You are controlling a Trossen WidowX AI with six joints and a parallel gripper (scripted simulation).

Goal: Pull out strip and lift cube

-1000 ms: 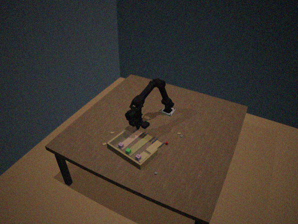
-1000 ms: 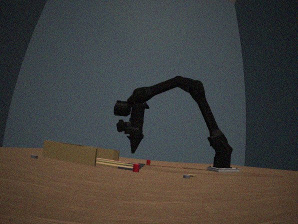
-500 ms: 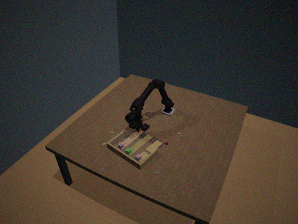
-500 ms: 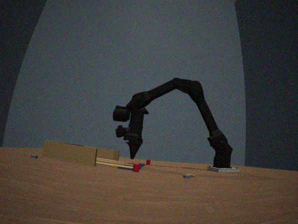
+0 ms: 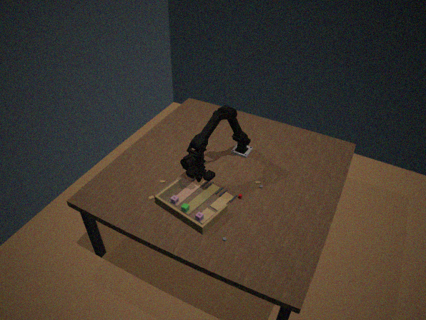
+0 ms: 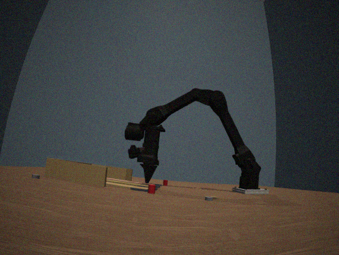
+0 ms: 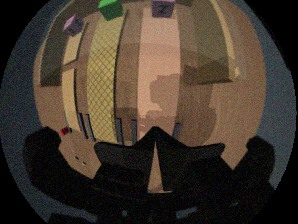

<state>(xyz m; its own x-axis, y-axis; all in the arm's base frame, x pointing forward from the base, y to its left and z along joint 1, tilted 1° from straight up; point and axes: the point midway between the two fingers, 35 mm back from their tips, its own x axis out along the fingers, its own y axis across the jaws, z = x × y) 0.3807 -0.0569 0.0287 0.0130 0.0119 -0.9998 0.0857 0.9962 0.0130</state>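
The pink strip lies 90 mm ahead of my gripper tip and 10 mm to the right of it.
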